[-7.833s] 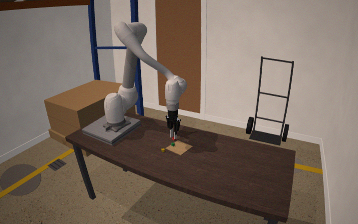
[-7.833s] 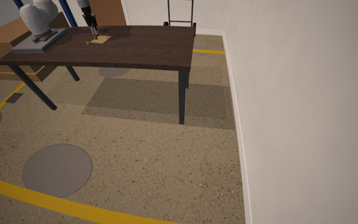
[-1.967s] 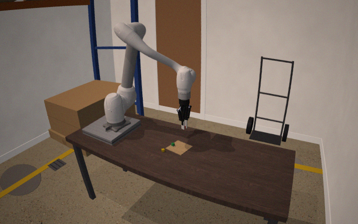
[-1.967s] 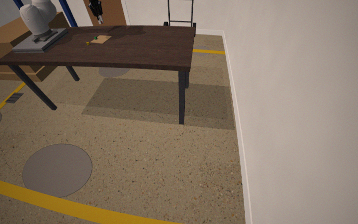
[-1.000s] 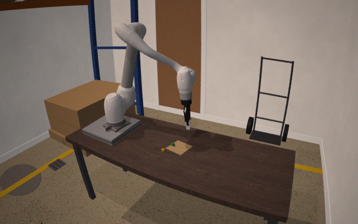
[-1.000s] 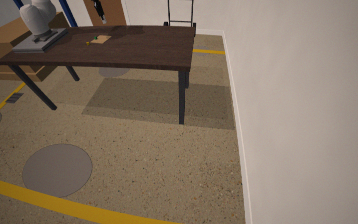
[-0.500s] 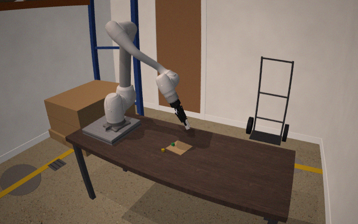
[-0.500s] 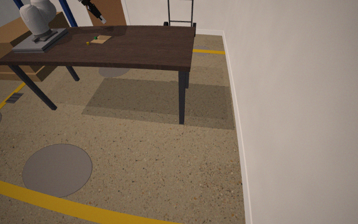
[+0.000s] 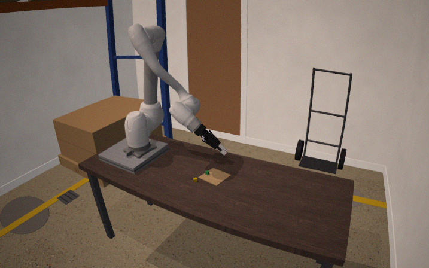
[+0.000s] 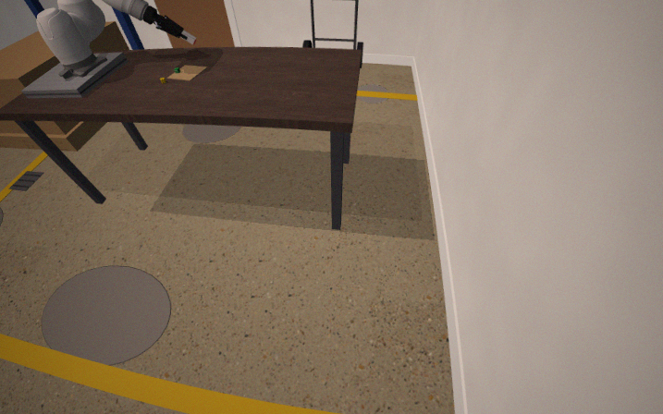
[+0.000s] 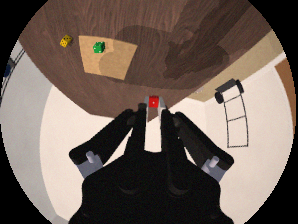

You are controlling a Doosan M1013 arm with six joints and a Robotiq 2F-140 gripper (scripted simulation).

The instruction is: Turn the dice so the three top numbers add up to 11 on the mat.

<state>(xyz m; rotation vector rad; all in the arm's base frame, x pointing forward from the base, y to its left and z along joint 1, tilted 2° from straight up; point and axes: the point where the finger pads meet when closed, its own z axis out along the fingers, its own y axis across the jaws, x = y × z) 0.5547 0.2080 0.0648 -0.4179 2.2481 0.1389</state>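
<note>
My gripper is now 20 mm short of the red die, 20 mm above it and 10 mm to the right of it. The rest, counted from my hand: green die: 140 mm to the right, 110 mm below, 20 mm behind; tan mat: 130 mm to the right, 120 mm below, 30 mm ahead; yellow die: 230 mm to the right, 110 mm below, 40 mm behind.
</note>
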